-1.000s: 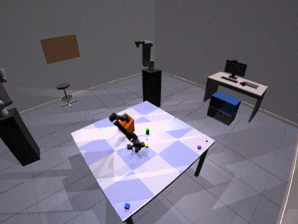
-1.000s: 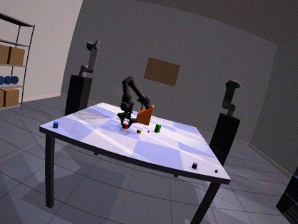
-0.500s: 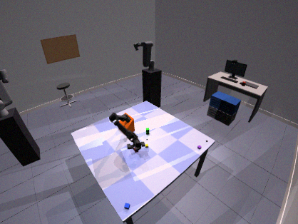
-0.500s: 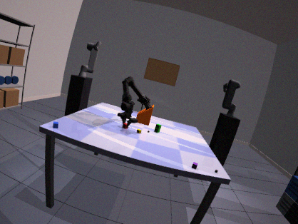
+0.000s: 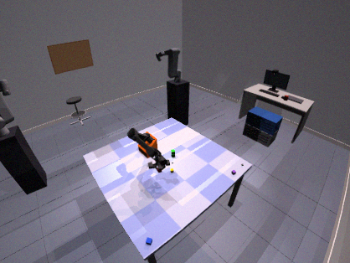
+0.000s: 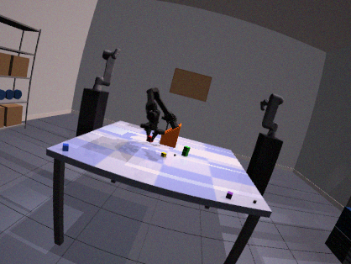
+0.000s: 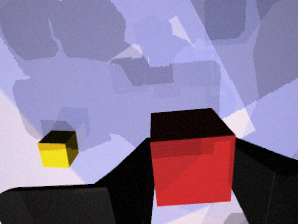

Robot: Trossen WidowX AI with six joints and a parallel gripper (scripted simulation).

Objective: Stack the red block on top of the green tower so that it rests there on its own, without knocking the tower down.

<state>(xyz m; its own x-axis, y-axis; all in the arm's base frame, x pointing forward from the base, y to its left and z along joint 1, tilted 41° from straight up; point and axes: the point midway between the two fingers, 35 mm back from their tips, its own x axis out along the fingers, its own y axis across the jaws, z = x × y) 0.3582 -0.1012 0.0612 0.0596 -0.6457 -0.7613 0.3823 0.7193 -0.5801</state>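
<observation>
My gripper tip is now 120 mm to the right of the yellow cube, 70 mm above it and 10 mm short of it. Round my gripper tip: red block (10 mm above); then purple cube (570 mm to the left, 390 mm ahead, 70 mm below); then blue cube (460 mm ahead, 390 mm to the right, 70 mm below).
</observation>
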